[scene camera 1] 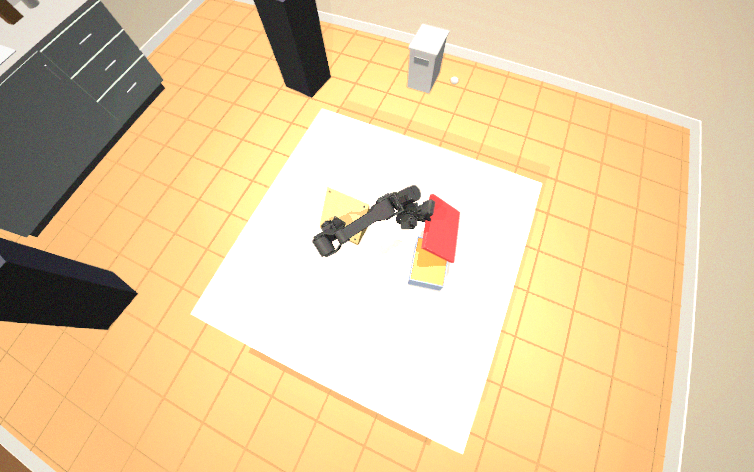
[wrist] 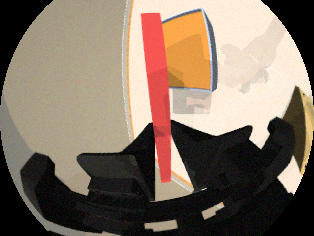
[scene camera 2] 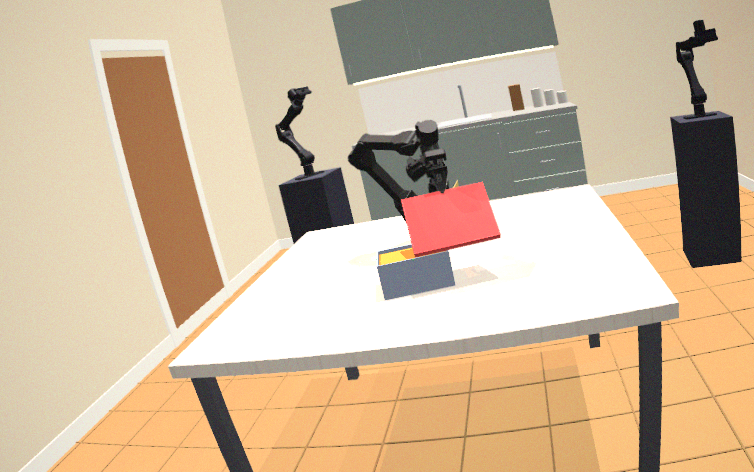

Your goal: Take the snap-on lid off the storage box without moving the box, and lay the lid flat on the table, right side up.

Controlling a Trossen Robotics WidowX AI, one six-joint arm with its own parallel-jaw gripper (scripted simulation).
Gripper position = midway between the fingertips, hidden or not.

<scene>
The gripper [scene camera 2: 443, 195] holds a red lid [scene camera 2: 463, 216]. Further things: a blue-grey storage box [scene camera 2: 401, 275].
The red lid shows as well in scene camera 1 [scene camera 1: 440, 236] and in the wrist view [wrist: 154, 46]. The gripper is seen too in scene camera 1 [scene camera 1: 428, 221] and in the wrist view [wrist: 160, 124].
</scene>
